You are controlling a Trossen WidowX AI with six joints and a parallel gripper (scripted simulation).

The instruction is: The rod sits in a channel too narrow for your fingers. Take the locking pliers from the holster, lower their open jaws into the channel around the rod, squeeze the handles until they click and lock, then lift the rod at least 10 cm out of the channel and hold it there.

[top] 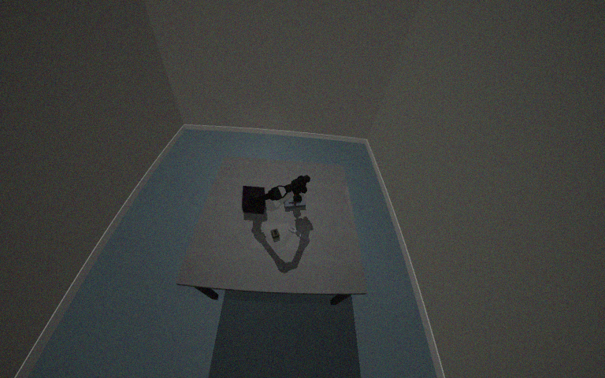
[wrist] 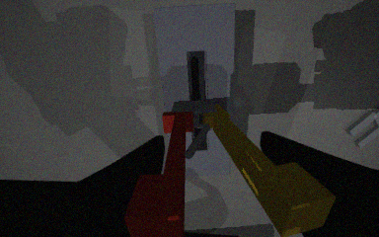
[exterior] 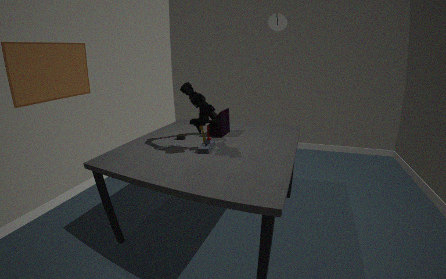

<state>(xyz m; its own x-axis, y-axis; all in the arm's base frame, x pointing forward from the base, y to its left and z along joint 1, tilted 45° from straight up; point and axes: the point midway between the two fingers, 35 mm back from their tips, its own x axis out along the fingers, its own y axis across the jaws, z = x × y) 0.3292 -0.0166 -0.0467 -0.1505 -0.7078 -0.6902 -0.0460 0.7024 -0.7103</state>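
Now: the yellow handle 2 cm to the right of my gripper tip. The rest, counted from my gripper tip: holster block (18 cm behind, 27 cm to the right, 9 cm below); channel block (1 cm to the left, 8 cm below).
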